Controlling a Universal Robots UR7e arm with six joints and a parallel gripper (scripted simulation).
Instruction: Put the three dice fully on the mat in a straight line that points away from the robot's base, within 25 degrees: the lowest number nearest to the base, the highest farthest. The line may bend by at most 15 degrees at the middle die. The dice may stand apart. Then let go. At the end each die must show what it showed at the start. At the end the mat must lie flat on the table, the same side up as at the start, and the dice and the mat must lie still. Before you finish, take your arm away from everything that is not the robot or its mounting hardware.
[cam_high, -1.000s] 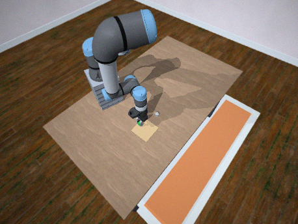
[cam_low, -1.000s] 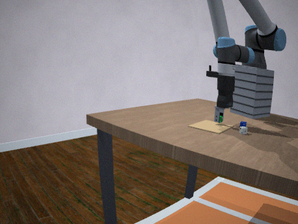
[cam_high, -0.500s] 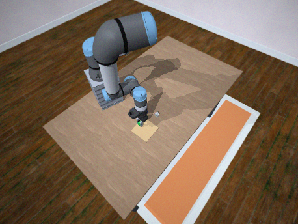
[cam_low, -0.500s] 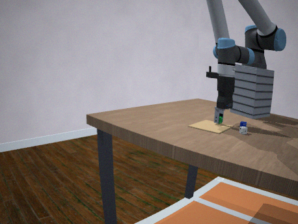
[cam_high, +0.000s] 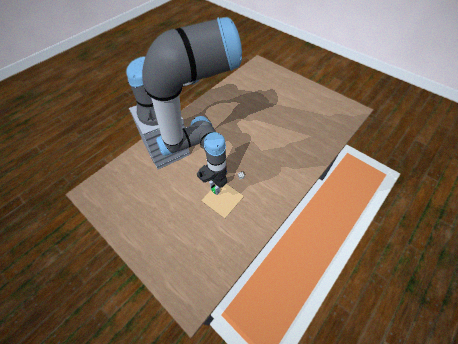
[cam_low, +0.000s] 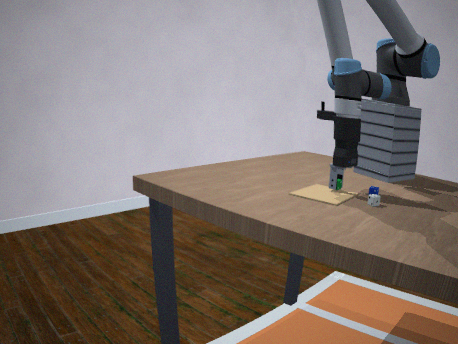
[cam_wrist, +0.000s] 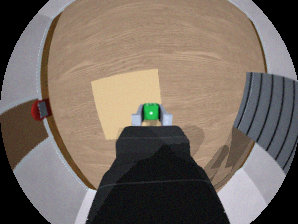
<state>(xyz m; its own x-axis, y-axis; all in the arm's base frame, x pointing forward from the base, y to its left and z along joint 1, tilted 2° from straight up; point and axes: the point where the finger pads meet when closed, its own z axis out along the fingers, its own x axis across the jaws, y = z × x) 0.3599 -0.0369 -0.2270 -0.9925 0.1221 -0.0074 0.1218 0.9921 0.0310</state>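
Right now my hand is 10 mm above the green die. Round my hand: tan mat 50 mm ahead, 10 mm to the right, 30 mm below; then blue die 40 mm behind, 110 mm to the left, 20 mm below; then white die 40 mm ahead, 140 mm to the left, 20 mm below.
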